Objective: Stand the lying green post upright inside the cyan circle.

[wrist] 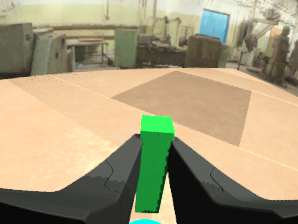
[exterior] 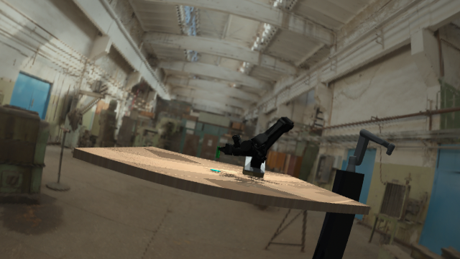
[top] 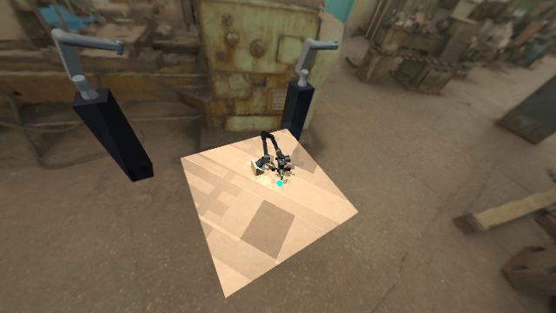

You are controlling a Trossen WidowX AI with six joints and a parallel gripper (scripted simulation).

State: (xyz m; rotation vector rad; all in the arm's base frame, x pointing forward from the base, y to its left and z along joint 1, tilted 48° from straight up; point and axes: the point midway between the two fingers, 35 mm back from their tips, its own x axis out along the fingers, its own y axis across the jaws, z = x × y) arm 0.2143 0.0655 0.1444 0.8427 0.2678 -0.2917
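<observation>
Right now my gripper tip is 130 mm above the cyan circle and 10 mm past it. Round my gripper tip: green post (20 mm below).
</observation>
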